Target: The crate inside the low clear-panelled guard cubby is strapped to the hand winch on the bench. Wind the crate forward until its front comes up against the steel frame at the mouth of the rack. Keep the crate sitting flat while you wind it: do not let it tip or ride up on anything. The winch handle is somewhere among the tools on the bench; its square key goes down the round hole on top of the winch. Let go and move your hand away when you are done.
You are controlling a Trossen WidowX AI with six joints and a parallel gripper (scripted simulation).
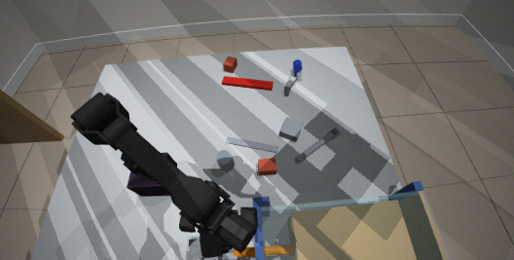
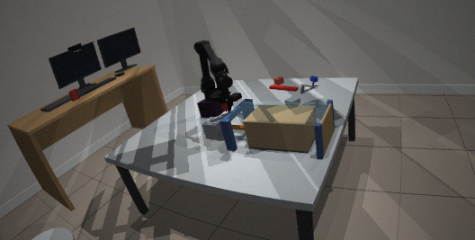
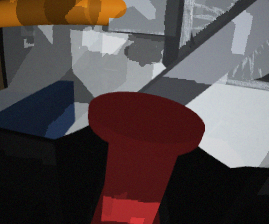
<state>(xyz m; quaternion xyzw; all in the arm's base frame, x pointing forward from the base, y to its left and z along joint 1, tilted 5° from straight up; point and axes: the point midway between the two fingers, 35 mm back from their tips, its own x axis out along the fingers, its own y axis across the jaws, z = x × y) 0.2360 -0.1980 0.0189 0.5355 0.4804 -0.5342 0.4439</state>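
Now: the red-knobbed handle 3 cm behind my gripper tip, 2 cm to the right of it and 1 cm below it. Round my gripper tip: grey winch: 9 cm behind, 7 cm to the right, 8 cm below; red knob: 1 cm to the left, 2 cm above; blue steel frame: 9 cm ahead, 7 cm to the right, 1 cm below.
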